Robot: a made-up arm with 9 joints. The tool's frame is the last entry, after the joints. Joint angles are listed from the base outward. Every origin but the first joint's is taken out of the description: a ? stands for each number. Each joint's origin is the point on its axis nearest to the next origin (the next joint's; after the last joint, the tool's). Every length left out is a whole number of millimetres.
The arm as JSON. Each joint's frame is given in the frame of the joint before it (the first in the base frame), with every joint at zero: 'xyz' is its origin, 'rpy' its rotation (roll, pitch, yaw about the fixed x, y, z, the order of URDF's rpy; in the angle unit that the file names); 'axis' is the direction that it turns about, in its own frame. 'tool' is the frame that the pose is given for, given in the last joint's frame.
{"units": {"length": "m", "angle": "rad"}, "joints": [
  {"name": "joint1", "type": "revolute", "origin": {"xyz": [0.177, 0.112, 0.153], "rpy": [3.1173, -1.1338, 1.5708]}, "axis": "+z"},
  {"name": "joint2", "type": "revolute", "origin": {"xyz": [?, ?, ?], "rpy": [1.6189, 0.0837, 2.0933]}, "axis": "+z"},
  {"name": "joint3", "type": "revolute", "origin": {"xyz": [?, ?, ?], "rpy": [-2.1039, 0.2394, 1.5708]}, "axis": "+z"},
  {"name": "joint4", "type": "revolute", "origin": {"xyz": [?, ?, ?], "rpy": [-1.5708, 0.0, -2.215]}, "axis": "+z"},
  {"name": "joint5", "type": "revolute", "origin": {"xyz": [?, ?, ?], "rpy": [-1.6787, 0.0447, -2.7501]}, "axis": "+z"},
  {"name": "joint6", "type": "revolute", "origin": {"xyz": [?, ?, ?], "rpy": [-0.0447, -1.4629, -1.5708]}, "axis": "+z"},
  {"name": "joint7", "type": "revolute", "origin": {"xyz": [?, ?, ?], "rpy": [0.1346, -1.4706, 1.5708]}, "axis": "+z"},
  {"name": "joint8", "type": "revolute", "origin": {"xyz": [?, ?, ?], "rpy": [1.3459, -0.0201, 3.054]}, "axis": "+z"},
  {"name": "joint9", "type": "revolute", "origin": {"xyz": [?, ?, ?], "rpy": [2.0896, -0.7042, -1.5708]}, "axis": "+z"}
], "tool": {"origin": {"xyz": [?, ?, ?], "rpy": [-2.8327, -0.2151, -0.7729]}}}
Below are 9 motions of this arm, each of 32 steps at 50 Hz.
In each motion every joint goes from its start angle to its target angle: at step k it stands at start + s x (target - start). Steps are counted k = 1, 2, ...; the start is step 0. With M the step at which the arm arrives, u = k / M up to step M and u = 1 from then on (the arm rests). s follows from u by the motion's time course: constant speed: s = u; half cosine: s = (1 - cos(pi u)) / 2; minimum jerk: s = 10 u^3 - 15 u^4 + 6 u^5.
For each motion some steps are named. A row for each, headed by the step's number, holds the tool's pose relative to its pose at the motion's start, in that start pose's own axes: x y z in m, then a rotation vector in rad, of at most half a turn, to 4 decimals.
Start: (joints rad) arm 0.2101 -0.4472 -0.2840 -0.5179 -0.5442 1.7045 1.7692 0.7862 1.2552
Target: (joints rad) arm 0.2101 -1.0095 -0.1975 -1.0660 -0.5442 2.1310 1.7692 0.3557 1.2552
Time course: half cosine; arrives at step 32
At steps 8, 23, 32:
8: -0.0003 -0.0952 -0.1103 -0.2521 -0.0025 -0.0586
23: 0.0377 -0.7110 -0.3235 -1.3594 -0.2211 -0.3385
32: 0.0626 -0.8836 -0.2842 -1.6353 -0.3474 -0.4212

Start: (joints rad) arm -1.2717 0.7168 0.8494 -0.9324 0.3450 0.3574 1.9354 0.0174 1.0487
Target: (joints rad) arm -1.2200 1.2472 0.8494 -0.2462 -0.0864 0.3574 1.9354 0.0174 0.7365
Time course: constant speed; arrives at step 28
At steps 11, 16, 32:
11: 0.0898 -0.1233 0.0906 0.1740 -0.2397 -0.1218
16: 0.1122 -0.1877 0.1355 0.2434 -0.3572 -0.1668
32: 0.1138 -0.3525 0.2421 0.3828 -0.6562 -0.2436

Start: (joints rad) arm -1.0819 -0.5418 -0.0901 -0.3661 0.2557 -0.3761 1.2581 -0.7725 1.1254
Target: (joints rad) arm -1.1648 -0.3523 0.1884 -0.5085 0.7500 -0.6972 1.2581 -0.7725 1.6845
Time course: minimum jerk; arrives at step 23
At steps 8, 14, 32:
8: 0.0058 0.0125 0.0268 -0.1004 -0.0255 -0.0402
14: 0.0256 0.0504 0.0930 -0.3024 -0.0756 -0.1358
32: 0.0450 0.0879 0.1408 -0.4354 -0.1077 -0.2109

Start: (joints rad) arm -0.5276 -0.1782 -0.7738 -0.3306 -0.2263 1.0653 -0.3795 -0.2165 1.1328
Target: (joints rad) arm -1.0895 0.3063 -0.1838 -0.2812 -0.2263 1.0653 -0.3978 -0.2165 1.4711
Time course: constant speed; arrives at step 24
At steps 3, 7, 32:
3: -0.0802 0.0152 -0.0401 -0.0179 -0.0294 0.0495
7: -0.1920 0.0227 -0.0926 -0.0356 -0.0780 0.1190
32: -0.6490 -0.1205 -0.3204 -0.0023 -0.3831 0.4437

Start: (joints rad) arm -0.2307 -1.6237 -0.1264 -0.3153 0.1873 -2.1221 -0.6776 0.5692 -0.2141
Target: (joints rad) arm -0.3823 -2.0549 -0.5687 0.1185 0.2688 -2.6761 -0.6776 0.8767 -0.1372
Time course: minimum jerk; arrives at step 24
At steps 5, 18, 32:
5: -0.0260 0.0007 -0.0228 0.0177 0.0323 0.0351
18: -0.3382 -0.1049 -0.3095 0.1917 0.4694 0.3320
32: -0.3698 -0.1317 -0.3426 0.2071 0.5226 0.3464

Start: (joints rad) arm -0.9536 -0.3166 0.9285 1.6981 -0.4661 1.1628 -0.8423 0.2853 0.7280
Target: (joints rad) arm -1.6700 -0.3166 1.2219 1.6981 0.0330 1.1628 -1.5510 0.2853 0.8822
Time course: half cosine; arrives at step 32
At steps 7, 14, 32:
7: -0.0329 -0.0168 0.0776 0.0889 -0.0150 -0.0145
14: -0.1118 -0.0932 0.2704 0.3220 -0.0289 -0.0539
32: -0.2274 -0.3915 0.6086 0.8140 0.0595 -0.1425

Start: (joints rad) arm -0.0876 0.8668 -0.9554 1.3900 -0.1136 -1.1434 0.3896 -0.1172 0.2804
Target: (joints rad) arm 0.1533 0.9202 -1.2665 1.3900 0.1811 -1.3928 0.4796 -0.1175 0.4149
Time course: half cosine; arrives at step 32
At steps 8, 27, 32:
8: 0.0176 0.0091 -0.0369 -0.0432 0.0748 -0.0166
27: 0.1176 0.0203 -0.2575 -0.2652 0.4453 -0.1727
32: 0.1254 0.0181 -0.2750 -0.2807 0.4700 -0.1887

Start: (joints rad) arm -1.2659 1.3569 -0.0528 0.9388 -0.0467 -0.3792 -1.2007 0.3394 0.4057
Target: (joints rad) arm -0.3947 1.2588 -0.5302 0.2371 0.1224 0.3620 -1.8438 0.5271 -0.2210
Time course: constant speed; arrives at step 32
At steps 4, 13, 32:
4: -0.0899 -0.0178 0.0174 0.0149 -0.1128 0.2488
13: -0.3085 -0.1355 0.0713 0.1103 -0.3051 0.8669
32: -0.4352 -0.7276 0.2797 0.7282 -0.4371 2.2077

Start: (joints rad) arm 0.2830 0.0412 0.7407 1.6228 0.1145 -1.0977 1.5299 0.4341 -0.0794
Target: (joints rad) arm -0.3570 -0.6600 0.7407 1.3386 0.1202 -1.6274 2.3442 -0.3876 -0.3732
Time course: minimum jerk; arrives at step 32
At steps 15, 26, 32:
15: 0.0228 0.3146 -0.4144 -0.6486 0.4072 -0.0141
26: -0.0627 0.3537 -0.9562 -1.4191 0.8125 -0.1660
32: -0.0783 0.3414 -1.0006 -1.4940 0.8397 -0.1851

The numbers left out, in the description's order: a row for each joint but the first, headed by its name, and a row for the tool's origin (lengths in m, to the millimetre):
joint2: -0.002 -0.028 0.0
joint3: 0.583 -0.015 0.0
joint4: 0.15 -0.15 0.0
joint5: -0.065 0.095 0.0
joint6: -0.168 -0.076 0.0
joint7: 0.059 0.165 0.0
joint8: -0.345 -0.12 0.0
joint9: 0.026 -0.041 0.0
tool: -0.015 -0.053 0.0

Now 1 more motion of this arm.
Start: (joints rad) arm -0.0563 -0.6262 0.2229 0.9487 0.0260 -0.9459 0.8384 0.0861 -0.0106
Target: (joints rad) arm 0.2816 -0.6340 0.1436 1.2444 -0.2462 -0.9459 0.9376 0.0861 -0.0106
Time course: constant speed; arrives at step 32
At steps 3, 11, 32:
3: -0.0379 -0.0063 0.0016 0.0015 -0.0247 0.0583
11: -0.1400 -0.0341 0.0021 0.0080 -0.1001 0.2096
32: -0.3945 -0.1773 -0.0330 0.0452 -0.3581 0.5713

